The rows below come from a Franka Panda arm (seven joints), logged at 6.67 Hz.
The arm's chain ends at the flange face. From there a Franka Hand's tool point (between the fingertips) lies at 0.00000 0.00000 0.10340 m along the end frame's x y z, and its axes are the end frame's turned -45 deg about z.
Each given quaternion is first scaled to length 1.
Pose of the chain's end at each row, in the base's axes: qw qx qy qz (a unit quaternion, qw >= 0); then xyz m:
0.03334 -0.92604 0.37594 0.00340 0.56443 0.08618 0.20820
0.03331 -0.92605 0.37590 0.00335 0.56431 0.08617 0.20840
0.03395 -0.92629 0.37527 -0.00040 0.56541 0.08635 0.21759
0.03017 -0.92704 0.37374 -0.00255 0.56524 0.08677 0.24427
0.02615 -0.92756 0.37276 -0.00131 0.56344 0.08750 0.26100
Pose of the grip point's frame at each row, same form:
0.03210 -0.99941 -0.00706 -0.00962 0.56637 0.09283 0.10503
0.03206 -0.99941 -0.00710 -0.00965 0.56626 0.09281 0.10523
0.03121 -0.99939 -0.00777 -0.01336 0.56812 0.09282 0.11443
0.02690 -0.99950 -0.00947 -0.01390 0.56806 0.09236 0.14106
0.02366 -0.99960 -0.01058 -0.01122 0.56571 0.09242 0.15774

